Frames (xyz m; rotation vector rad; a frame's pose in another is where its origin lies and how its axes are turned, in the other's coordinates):
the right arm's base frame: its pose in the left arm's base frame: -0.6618 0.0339 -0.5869 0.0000 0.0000 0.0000
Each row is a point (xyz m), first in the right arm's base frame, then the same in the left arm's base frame.
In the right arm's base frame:
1: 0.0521 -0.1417 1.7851
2: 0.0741 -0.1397 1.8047
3: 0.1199 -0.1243 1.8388
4: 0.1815 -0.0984 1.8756
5: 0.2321 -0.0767 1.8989
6: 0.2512 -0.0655 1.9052
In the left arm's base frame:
1: -0.6097 -0.1078 1.1982
2: -0.5877 -0.1058 1.2178
3: -0.5419 -0.0904 1.2519
4: -0.4803 -0.0645 1.2887
5: -0.4297 -0.0428 1.3120
6: -0.4106 -0.0316 1.3183

